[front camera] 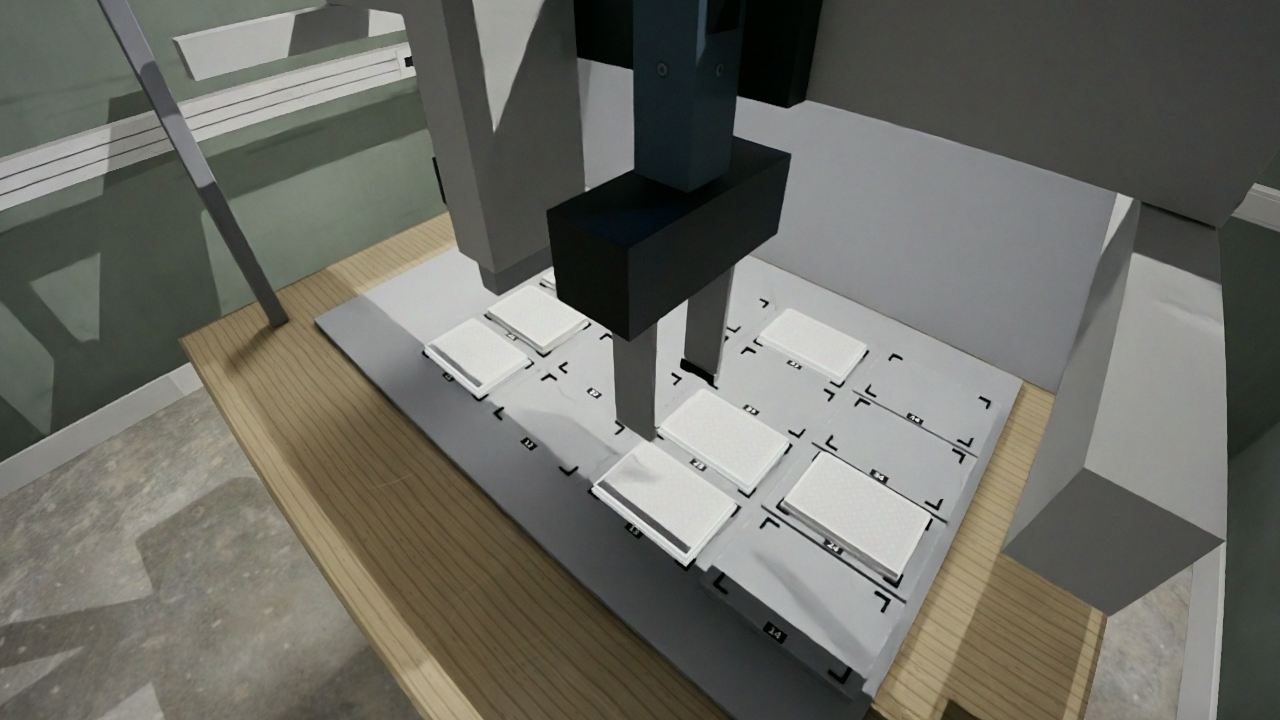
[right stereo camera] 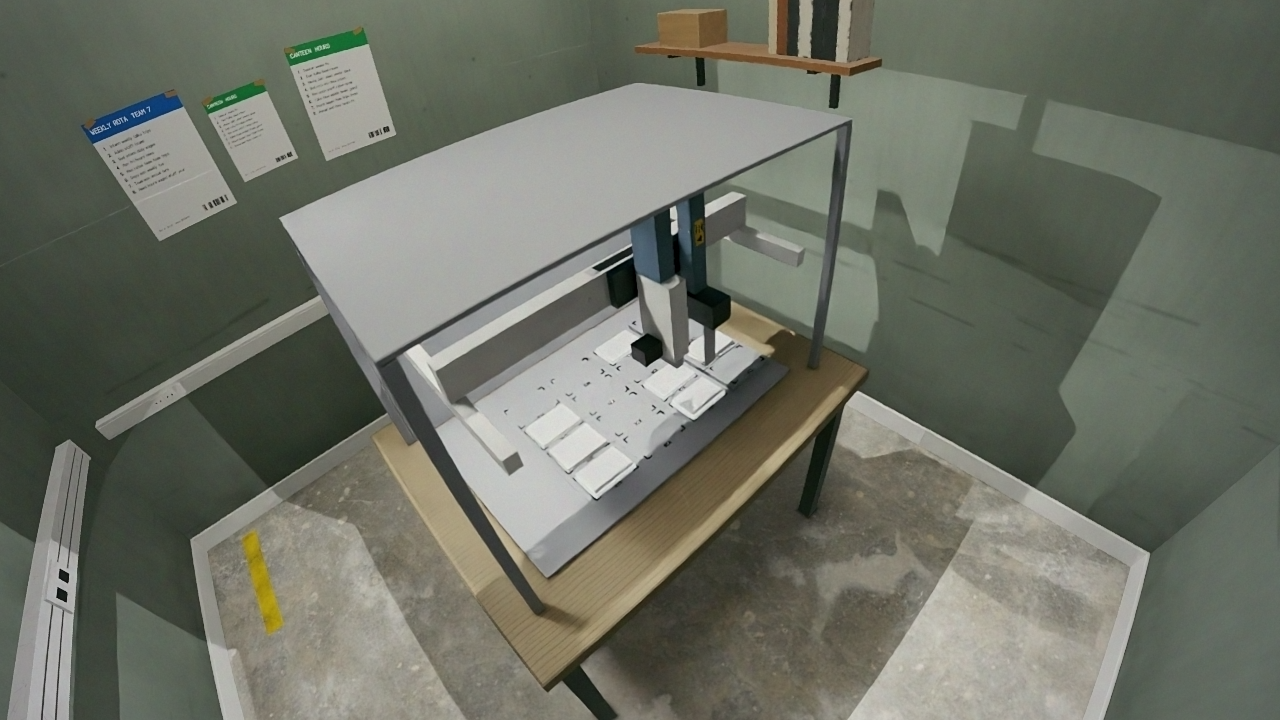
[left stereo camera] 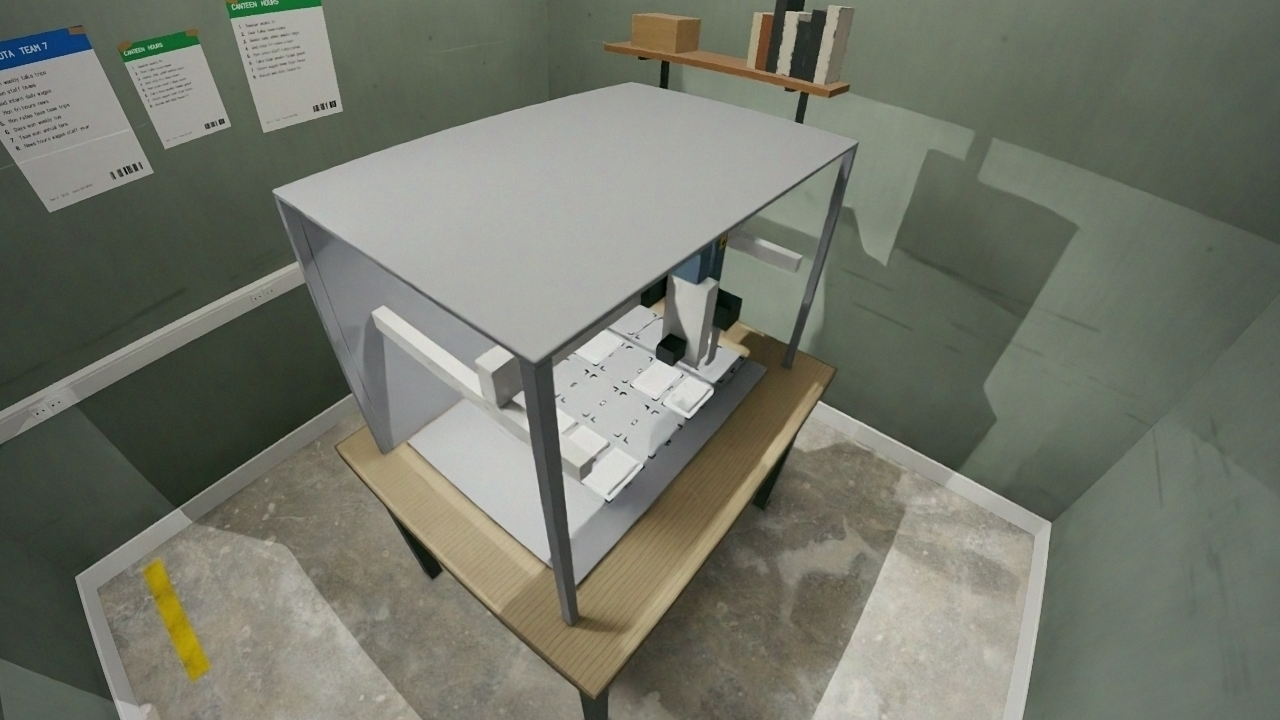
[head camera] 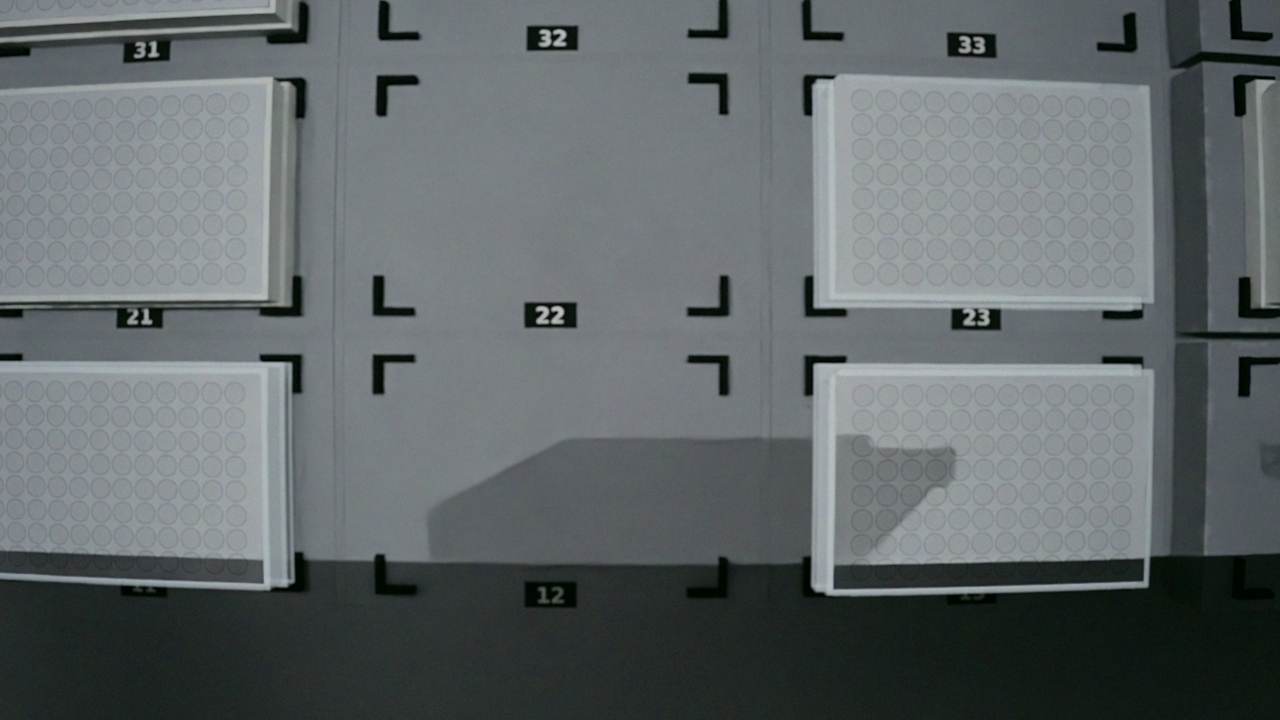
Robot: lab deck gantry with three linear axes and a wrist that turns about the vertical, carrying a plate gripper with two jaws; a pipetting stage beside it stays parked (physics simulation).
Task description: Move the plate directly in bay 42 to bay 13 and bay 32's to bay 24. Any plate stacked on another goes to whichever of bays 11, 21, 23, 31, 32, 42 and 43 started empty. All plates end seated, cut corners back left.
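Places are measured from the robot's base along level axes (x ahead, y left, z up), in metres.
Where they show: gripper, fingertip midpoint: [front camera: 669,398] [right stereo camera: 696,354]; robot's base at its link origin: [front camera: 425,353] [right stereo camera: 596,499] [left stereo camera: 609,502] [head camera: 1,570].
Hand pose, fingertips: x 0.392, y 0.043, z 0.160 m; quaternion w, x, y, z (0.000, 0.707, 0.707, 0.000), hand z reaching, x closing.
Things, the pixels of their top centre, and the offset from my fingertips. "*": a spot on its surface instead.
- bay 11 at a spot on its surface: [head camera: 134,474] [front camera: 479,353] * dx -0.318, dy +0.001, dz -0.145 m
- bay 21 at a spot on its surface: [head camera: 134,192] [front camera: 539,315] * dx -0.319, dy +0.106, dz -0.145 m
- bay 31 at a spot on its surface: [right stereo camera: 550,425] * dx -0.336, dy +0.214, dz -0.145 m
My gripper [front camera: 668,402] hangs raised over the bay 13 and 23 area, its two jaws wide apart with no plate between them. A white plate [front camera: 666,501] [head camera: 984,474] lies level in bay 13, partly shaded. Another white plate [front camera: 725,438] [head camera: 989,192] lies in bay 23. A plate [front camera: 854,514] is in bay 24 on the raised column; a plate [front camera: 812,344] [right stereo camera: 617,347] is in bay 43. Plates also lie in bay 11 [front camera: 478,355] [head camera: 134,474], bay 21 [front camera: 537,317] [head camera: 134,192] and bay 31 [right stereo camera: 550,425]. Bay 42 shows no plate in the right stereo view. Cut corners are too small to tell.
The parked pipetting stage [front camera: 501,143] [right stereo camera: 662,317] hangs close beside the gripper. Grey posts [front camera: 205,188] [left stereo camera: 550,501] stand at the enclosure's front. A pale side rail [front camera: 1127,402] runs along the deck's right side, and a grey panel [front camera: 930,232] stands behind the deck.
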